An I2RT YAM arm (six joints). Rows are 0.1 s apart.
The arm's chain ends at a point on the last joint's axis. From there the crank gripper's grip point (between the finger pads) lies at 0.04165 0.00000 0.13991 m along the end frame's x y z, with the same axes.
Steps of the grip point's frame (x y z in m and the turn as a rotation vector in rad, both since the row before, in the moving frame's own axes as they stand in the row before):
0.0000, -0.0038, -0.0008, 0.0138, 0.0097, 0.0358
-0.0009, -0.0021, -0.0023, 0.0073, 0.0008, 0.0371
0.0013, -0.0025, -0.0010, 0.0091, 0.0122, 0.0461
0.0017, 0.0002, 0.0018, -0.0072, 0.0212, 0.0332
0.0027, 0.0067, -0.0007, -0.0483, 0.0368, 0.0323
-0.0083, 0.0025, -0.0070, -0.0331, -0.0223, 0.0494
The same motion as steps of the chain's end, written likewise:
-0.0014, -0.0034, -0.0004, 0.0138, 0.0097, 0.0358
-0.0010, -0.0026, -0.0023, 0.0073, 0.0008, 0.0371
-0.0004, -0.0032, -0.0005, 0.0091, 0.0122, 0.0461
-0.0012, -0.0022, 0.0027, -0.0072, 0.0212, 0.0332
-0.0023, -0.0014, 0.0011, -0.0483, 0.0368, 0.0323
-0.0050, -0.0041, -0.0078, -0.0331, -0.0223, 0.0494

